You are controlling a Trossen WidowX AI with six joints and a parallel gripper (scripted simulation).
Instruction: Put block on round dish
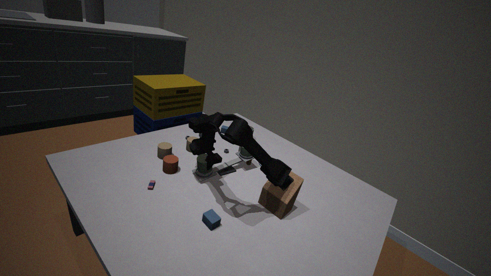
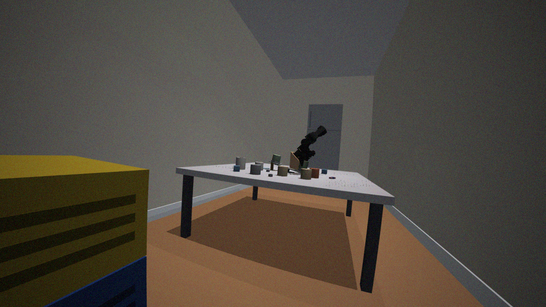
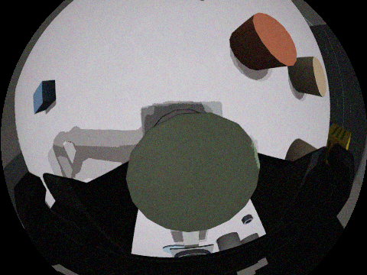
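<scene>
Right now my gripper tip is 130 mm to the left of the balance, 30 mm above it and 10 mm past it. Round my gripper tip: red-brown cylinder (130 mm ahead, 120 mm to the left, 30 mm below); then cup (20 mm to the left, 10 mm above); then red-and-blue piece (230 mm to the left, 60 mm below, 50 mm ahead).
</scene>
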